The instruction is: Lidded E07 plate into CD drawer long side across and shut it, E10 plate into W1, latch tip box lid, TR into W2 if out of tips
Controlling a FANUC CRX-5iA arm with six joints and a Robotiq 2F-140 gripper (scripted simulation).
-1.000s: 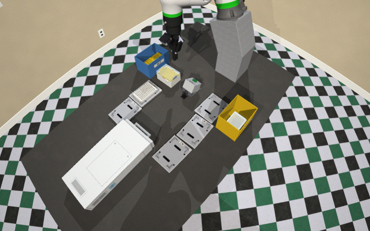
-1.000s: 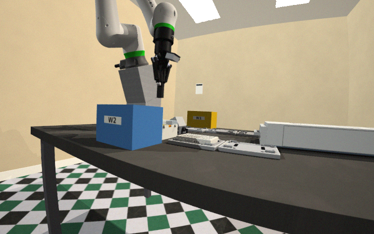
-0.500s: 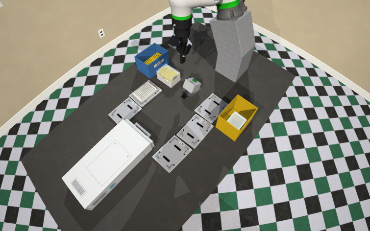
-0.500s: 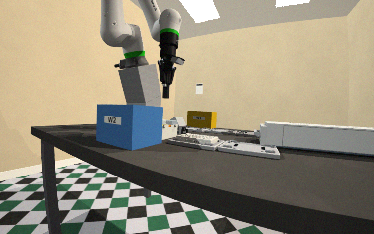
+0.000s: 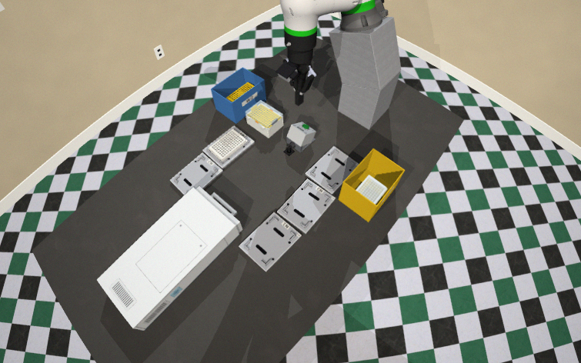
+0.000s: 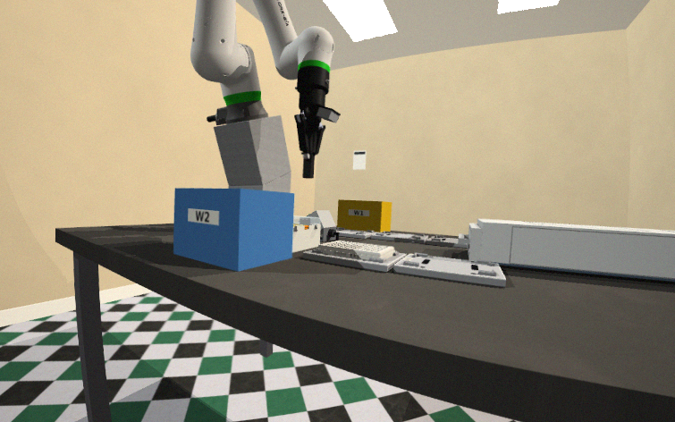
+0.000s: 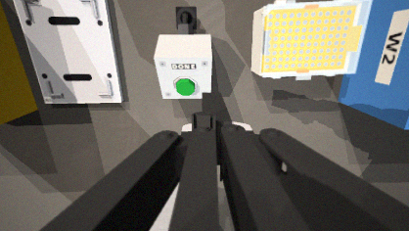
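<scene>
Now: hand 20 mm short of the DONE key box, 30 mm to the right of it and 150 mm above it. From my hand the other things lie so: white plate: 220 mm ahead, 160 mm to the right, 190 mm below; then tip box TB2: 50 mm ahead, 130 mm to the right, 160 mm below; then yellow tip rack TR: 10 mm ahead, 280 mm to the right, 160 mm below.
</scene>
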